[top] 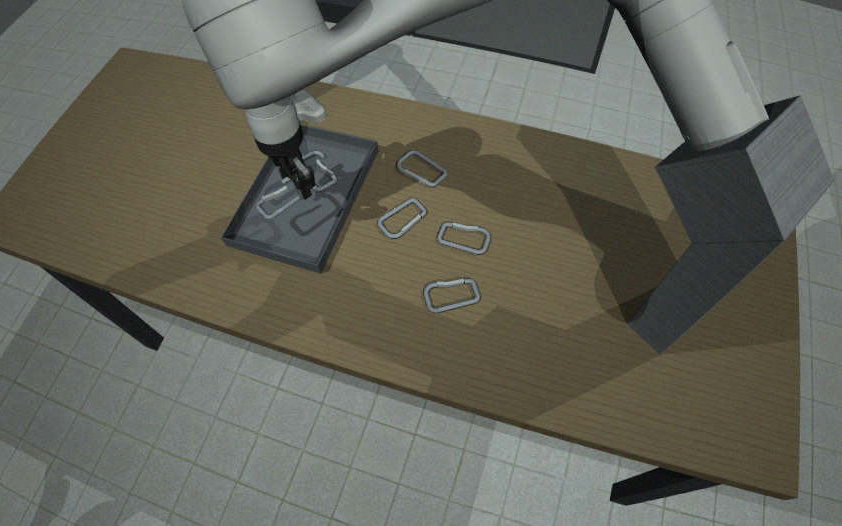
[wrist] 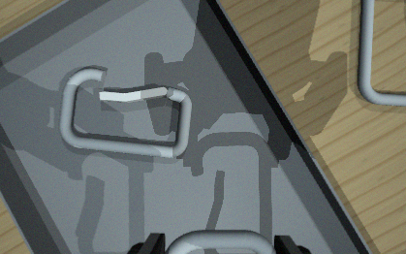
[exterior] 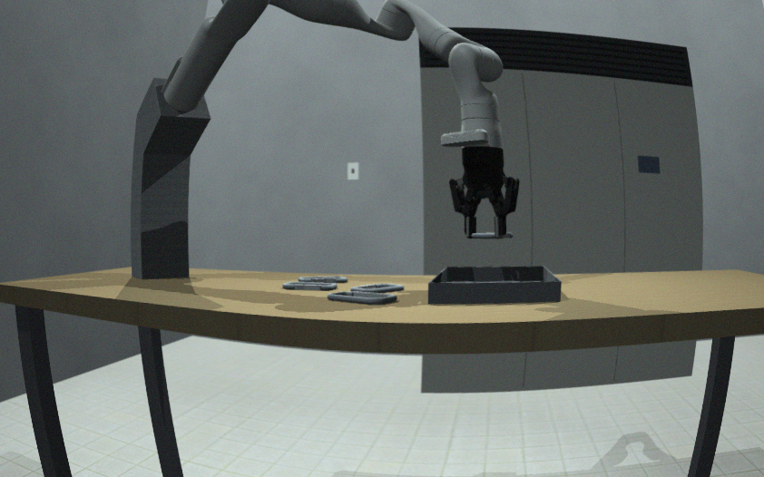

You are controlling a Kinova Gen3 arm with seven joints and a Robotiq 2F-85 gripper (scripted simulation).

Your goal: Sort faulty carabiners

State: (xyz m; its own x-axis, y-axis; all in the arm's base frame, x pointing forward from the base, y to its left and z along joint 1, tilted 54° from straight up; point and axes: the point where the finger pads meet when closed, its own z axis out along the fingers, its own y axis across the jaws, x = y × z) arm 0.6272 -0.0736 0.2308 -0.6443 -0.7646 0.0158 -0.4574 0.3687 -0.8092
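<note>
The grey tray lies 4 cm to the right of my hand and 9 cm below it.
</note>
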